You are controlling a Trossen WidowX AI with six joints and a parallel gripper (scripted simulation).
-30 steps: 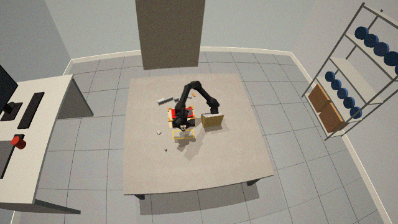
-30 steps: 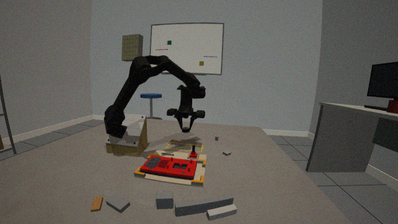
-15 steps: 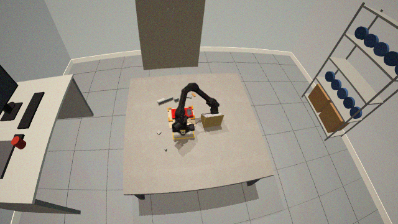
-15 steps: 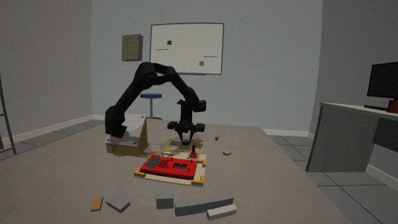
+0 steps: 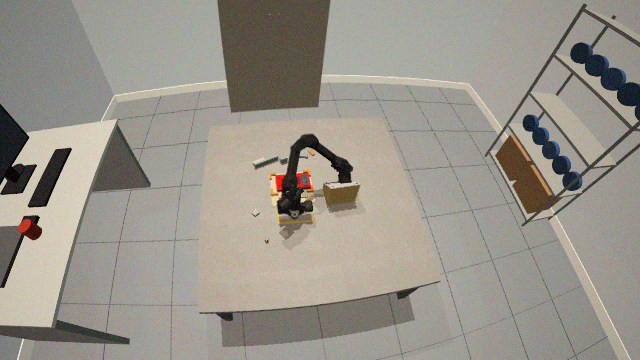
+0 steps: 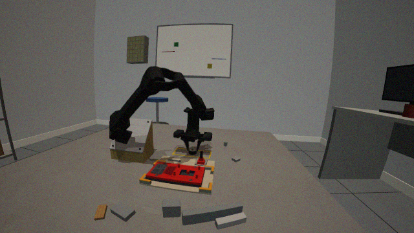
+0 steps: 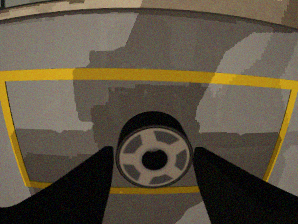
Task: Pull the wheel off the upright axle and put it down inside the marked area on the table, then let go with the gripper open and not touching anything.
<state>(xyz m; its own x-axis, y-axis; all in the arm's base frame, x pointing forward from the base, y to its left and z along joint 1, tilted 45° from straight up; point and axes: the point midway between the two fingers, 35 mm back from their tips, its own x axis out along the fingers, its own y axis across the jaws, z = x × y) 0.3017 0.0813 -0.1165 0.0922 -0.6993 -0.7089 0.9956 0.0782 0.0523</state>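
My gripper tip is right at the dark wheel.
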